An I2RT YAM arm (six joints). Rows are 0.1 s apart.
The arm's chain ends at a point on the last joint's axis. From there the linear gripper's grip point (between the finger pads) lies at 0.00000 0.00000 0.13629 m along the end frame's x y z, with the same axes.
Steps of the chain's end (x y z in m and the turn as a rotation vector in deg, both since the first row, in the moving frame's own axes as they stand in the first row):
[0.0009 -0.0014 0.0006 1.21 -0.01 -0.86]
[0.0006 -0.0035 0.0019 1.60 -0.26 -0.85]
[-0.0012 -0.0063 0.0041 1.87 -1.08 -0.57]
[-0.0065 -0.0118 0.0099 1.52 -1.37 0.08]
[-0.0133 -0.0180 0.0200 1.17 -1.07 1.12]
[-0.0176 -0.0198 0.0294 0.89 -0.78 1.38]
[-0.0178 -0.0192 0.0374 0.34 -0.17 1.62]
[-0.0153 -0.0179 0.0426 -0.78 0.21 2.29]
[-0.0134 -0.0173 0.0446 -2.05 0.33 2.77]
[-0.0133 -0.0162 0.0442 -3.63 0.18 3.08]
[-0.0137 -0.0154 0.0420 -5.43 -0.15 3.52]
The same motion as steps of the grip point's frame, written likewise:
[0.0009 -0.0043 0.0006 1.21 -0.01 -0.86]
[0.0000 -0.0073 0.0018 1.60 -0.26 -0.85]
[-0.0038 -0.0107 0.0040 1.87 -1.08 -0.57]
[-0.0098 -0.0154 0.0098 1.52 -1.37 0.08]
[-0.0158 -0.0208 0.0199 1.17 -1.07 1.12]
[-0.0194 -0.0219 0.0294 0.89 -0.78 1.38]
[-0.0182 -0.0200 0.0374 0.34 -0.17 1.62]
[-0.0148 -0.0160 0.0426 -0.78 0.21 2.29]
[-0.0127 -0.0124 0.0445 -2.05 0.33 2.77]
[-0.0131 -0.0076 0.0439 -3.63 0.18 3.08]
[-0.0145 -0.0025 0.0414 -5.43 -0.15 3.52]

